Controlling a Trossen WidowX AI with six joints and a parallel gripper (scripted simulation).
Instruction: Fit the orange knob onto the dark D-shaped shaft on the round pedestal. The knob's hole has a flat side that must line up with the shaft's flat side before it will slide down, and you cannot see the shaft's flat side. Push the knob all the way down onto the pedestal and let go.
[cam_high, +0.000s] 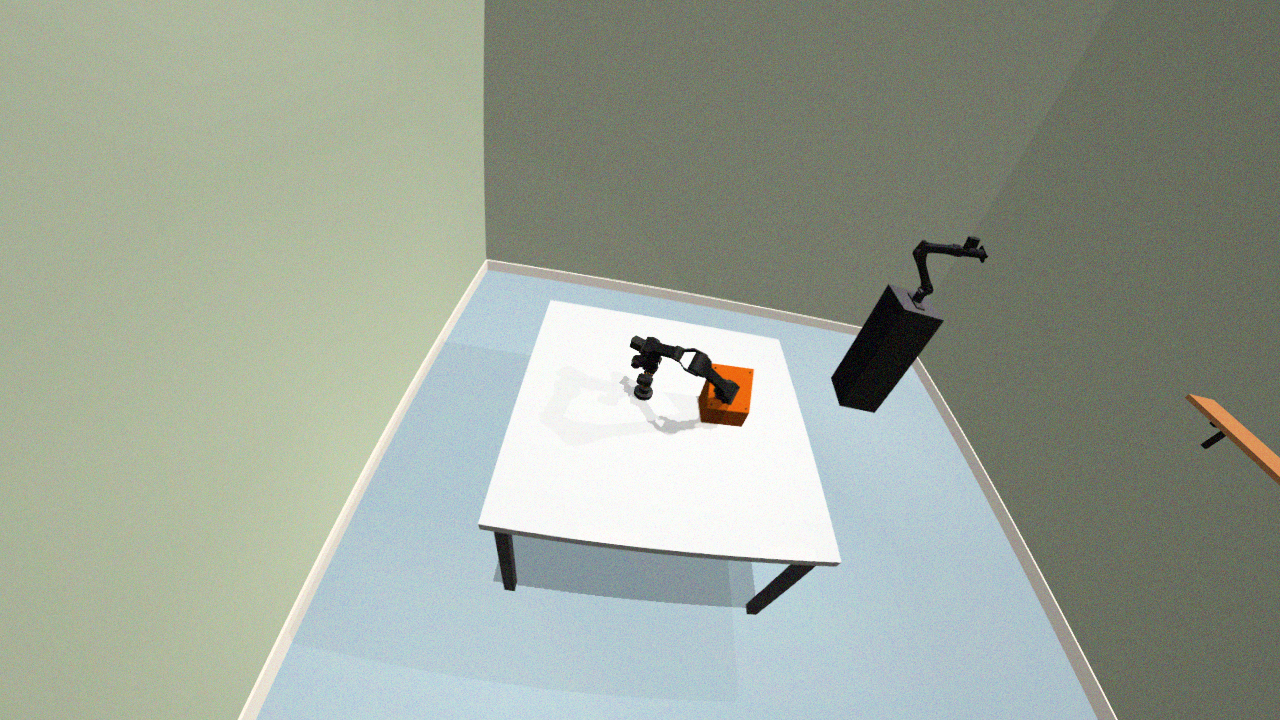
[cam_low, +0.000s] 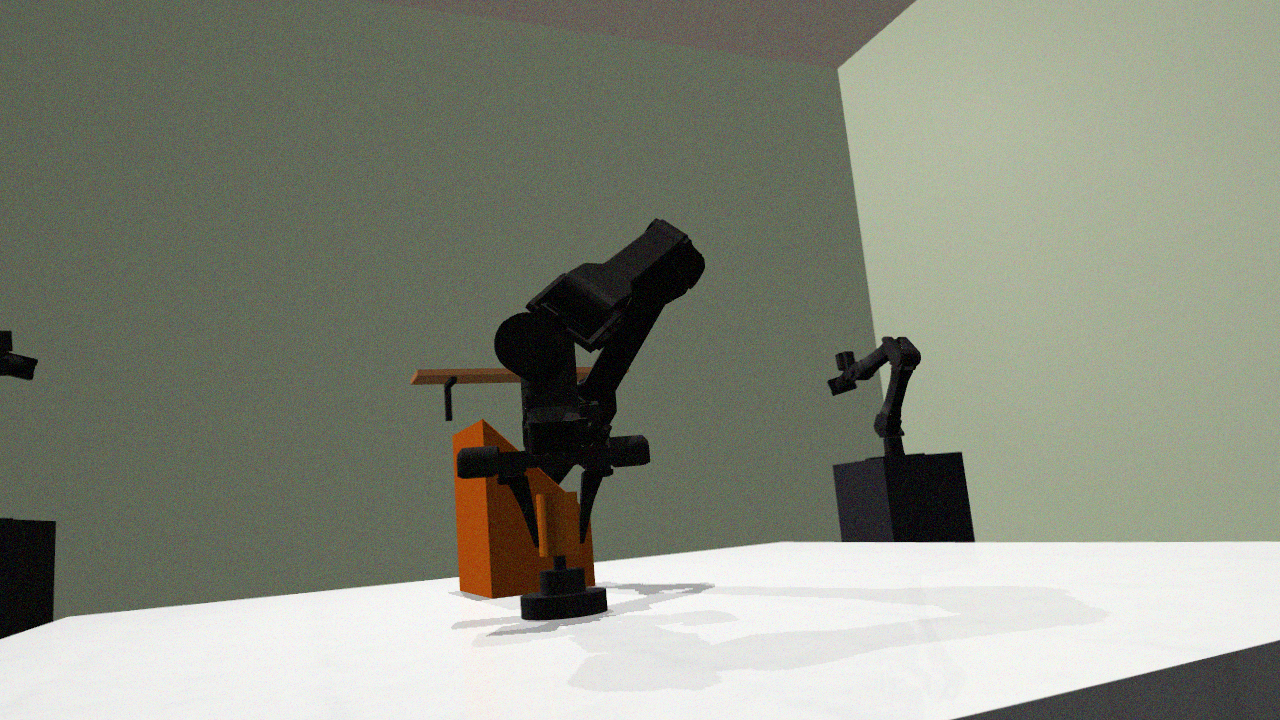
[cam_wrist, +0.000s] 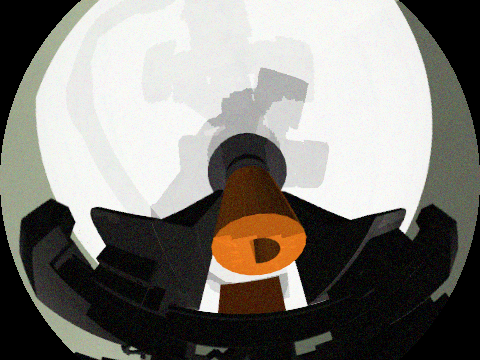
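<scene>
My gripper tip is now 4 cm above the round dark pedestal. The rest, counted from my gripper tip: orange knob: 2 cm above.
</scene>
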